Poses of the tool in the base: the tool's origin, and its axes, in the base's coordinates. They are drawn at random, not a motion.
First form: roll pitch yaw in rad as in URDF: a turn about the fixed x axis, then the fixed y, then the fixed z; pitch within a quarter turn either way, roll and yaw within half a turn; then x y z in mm.
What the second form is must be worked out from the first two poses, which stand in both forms.
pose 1, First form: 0.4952 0.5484 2.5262 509.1 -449.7 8.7
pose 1, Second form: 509.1 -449.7 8.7 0.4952 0.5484 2.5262
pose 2, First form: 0.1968 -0.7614 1.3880 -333.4 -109.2 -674.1
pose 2, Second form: -333.4 -109.2 -674.1 0.1968 -0.7614 1.3880
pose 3, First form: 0.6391 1.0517 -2.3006 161.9 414.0 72.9
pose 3, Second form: 161.9 414.0 72.9 0.6391 1.0517 -2.3006
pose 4, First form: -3.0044 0.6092 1.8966 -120.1 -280.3 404.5
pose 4, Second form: -120.1 -280.3 404.5 -3.0044 0.6092 1.8966
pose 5, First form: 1.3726 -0.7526 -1.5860 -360.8 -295.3 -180.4
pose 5, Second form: -360.8 -295.3 -180.4 1.3726 -0.7526 -1.5860
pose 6, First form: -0.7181 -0.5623 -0.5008 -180.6 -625.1 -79.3
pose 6, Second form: -180.6 -625.1 -79.3 -0.7181 -0.5623 -0.5008
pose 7, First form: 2.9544 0.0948 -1.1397 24.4 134.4 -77.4
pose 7, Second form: 24.4 134.4 -77.4 2.9544 0.0948 -1.1397
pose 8, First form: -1.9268 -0.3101 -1.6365 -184.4 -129.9 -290.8
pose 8, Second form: -184.4 -129.9 -290.8 -1.9268 -0.3101 -1.6365
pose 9, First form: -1.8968 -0.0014 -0.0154 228.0 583.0 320.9
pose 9, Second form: 228.0 583.0 320.9 -1.8968 -0.0014 -0.0154
